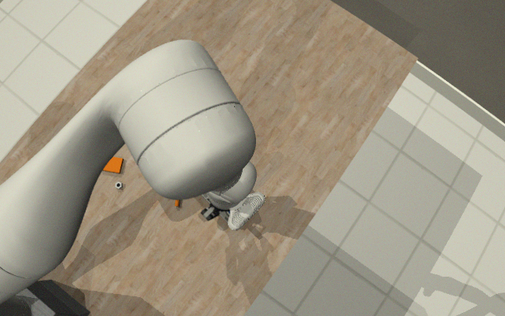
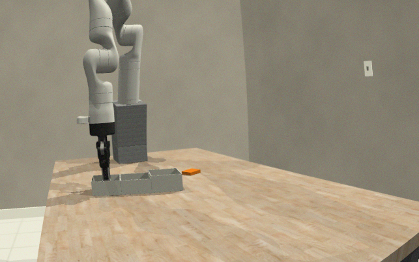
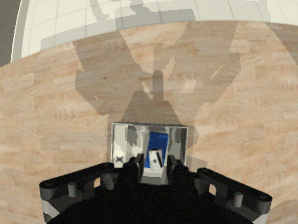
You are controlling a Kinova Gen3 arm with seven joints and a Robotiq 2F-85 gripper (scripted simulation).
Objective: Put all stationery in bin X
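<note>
Now: the blue flat thing 10 mm to the left of my hand and 40 mm below it. Round my hand: orange stick: 60 mm behind, 110 mm to the left, 40 mm below; flat orange block: 80 mm behind, 300 mm to the left, 50 mm below; black ring-like part: 120 mm behind, 250 mm to the left, 50 mm below.
</note>
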